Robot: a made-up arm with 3 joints. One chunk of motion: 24 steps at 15 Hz.
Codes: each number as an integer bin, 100 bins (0 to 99) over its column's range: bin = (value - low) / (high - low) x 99, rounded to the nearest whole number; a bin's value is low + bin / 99 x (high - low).
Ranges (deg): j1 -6..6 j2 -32..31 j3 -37..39
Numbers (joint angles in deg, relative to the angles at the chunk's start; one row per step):
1: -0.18 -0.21 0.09
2: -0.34 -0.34 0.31
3: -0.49 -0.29 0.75
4: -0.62 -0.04 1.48
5: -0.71 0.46 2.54
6: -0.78 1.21 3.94
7: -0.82 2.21 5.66
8: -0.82 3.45 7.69
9: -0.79 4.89 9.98
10: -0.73 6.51 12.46
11: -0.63 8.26 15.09
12: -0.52 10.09 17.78
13: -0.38 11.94 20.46
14: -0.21 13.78 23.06
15: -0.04 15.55 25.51
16: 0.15 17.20 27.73
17: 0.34 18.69 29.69
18: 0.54 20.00 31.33
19: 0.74 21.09 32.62
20: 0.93 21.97 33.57
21: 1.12 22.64 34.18
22: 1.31 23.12 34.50
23: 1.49 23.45 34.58
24: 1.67 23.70 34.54
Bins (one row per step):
1: 48 50 48
2: 47 50 49
3: 45 50 49
4: 44 50 50
5: 44 51 52
6: 43 52 53
7: 43 54 56
8: 43 56 58
9: 43 58 61
10: 43 61 64
11: 44 63 68
12: 45 66 71
13: 46 69 75
14: 48 72 78
15: 49 75 81
16: 51 77 84
17: 52 80 87
18: 54 82 89
19: 56 83 91
20: 57 85 92
21: 59 86 93
22: 60 87 93
23: 62 87 93
24: 63 88 93

